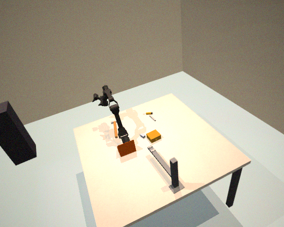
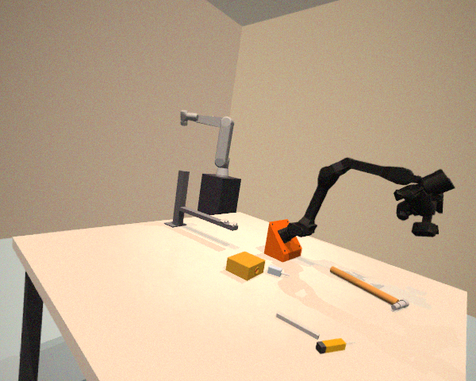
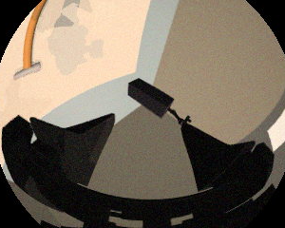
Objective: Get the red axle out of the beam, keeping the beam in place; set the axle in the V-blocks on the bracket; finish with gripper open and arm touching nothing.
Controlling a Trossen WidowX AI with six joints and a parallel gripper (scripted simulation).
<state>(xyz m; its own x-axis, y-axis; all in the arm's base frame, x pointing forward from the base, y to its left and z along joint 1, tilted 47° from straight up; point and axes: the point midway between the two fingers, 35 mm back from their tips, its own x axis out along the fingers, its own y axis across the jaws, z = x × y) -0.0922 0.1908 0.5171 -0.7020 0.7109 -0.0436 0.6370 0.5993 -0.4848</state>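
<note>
The small grey block lies 42 cm to the right of my gripper tip, 29 cm ahead of it and 28 cm below it. The rest, counted from my gripper tip: grey rod: 52 cm ahead, 29 cm below, 24 cm to the right; then yellow-handled tool: 52 cm ahead, 29 cm below, 14 cm to the right; then yellow beam: 52 cm to the right, 38 cm ahead, 27 cm below.
</note>
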